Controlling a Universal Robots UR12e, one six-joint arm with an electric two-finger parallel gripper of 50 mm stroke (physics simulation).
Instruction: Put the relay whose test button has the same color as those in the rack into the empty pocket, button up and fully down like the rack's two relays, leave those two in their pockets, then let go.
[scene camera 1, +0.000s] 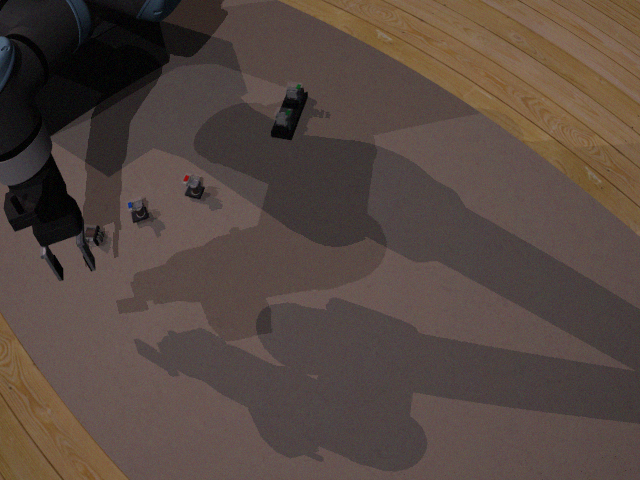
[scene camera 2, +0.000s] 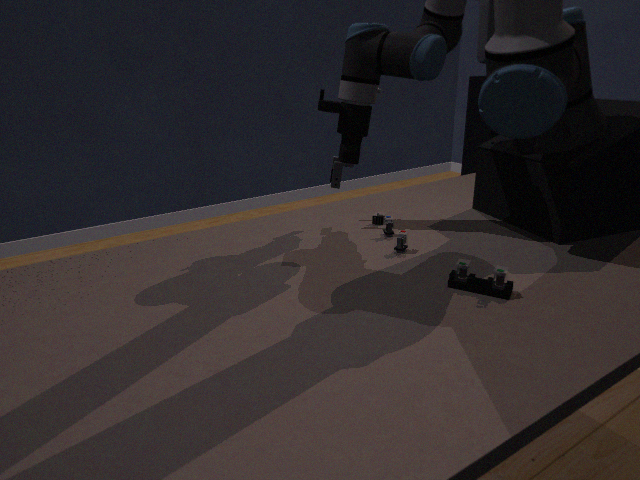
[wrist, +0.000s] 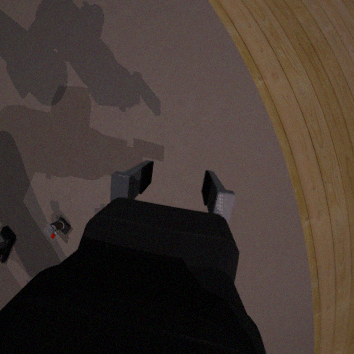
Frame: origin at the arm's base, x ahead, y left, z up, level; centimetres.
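Where they show: gripper, between the fingertips: (scene camera 1: 76, 270) (scene camera 2: 334, 185) (wrist: 177, 176); arm's base, origin of its link: (scene camera 2: 559, 134).
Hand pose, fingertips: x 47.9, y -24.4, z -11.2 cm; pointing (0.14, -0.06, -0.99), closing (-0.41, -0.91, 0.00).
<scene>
Each offset is from my fingertips to the top centre of the thing. "spot": to the spot under its first point. Level surfaces: height alone.
The black rack {dx -6.1, dy +45.3, dz -8.0 cm} (scene camera 1: 282, 135) (scene camera 2: 480, 287) holds two upright relays with green buttons, one {dx -7.9, dy +47.9, dz -5.4 cm} (scene camera 1: 294, 93) (scene camera 2: 499, 279) and another {dx -4.3, dy +42.6, dz -5.4 cm} (scene camera 1: 283, 119) (scene camera 2: 462, 269) in its end pockets; the middle pocket is empty. A relay {dx -10.2, dy +5.0, dz -8.2 cm} (scene camera 1: 95, 235) (scene camera 2: 377, 220) lies on its side, pins showing; its button colour cannot be seen. A blue-button relay {dx -7.2, dy +14.0, dz -5.9 cm} (scene camera 1: 139, 211) (scene camera 2: 388, 227) and a red-button relay {dx -4.1, dy +23.7, dz -5.9 cm} (scene camera 1: 194, 187) (scene camera 2: 401, 242) (wrist: 61, 225) stand upright. My gripper (scene camera 1: 75, 269) (scene camera 2: 335, 179) (wrist: 177, 176) is open and empty, raised well above the surface, near the lying relay in scene camera 1's view.
The robot's dark base (scene camera 2: 522, 191) stands behind the relays at the right in scene camera 2's view. A wall (scene camera 2: 155, 113) runs along the far side. Arm shadows cross the brownish mat {dz -10.3 cm} (scene camera 1: 465, 320). A dark piece {spot: dx -5.7, dy +42.3, dz -8.9 cm} (wrist: 7, 243), likely the rack's end, shows at the wrist view's left edge.
</scene>
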